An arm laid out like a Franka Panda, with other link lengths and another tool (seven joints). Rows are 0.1 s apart.
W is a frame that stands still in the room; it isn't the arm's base.
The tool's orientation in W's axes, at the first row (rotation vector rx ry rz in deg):
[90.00 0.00 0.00]
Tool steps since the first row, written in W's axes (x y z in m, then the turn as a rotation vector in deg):
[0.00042 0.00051 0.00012 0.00 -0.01 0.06]
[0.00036 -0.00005 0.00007 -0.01 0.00 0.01]
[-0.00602 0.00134 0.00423 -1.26 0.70 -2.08]
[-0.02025 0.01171 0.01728 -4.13 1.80 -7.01]
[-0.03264 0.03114 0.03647 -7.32 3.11 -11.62]
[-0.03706 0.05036 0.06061 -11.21 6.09 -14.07]
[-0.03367 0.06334 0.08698 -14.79 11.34 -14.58]
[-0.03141 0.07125 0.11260 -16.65 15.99 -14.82]
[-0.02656 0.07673 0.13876 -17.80 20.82 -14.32]
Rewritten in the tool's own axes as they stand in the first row. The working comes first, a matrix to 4 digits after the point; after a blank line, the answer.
The tool's axes in the first row as the columns of a matrix, in W's axes (used below as rounded here):
[1.0000 0.0000 0.0000]
[0.0000 0.0000 -1.0000]
[0.0000 1.0000 0.0000]

[0.00042 0.00012 -0.00051 0.00 0.06 0.01]
[0.00036 0.00007 0.00005 -0.01 0.01 0.00]
[-0.00602 0.00423 -0.00134 -1.26 -2.08 -0.70]
[-0.02025 0.01728 -0.01171 -4.13 -7.01 -1.80]
[-0.03264 0.03647 -0.03114 -7.32 -11.62 -3.11]
[-0.03706 0.06061 -0.05036 -11.21 -14.07 -6.09]
[-0.03367 0.08698 -0.06334 -14.79 -14.58 -11.34]
[-0.03141 0.11260 -0.07125 -16.65 -14.82 -15.99]
[-0.02656 0.13876 -0.07673 -17.80 -14.32 -20.82]

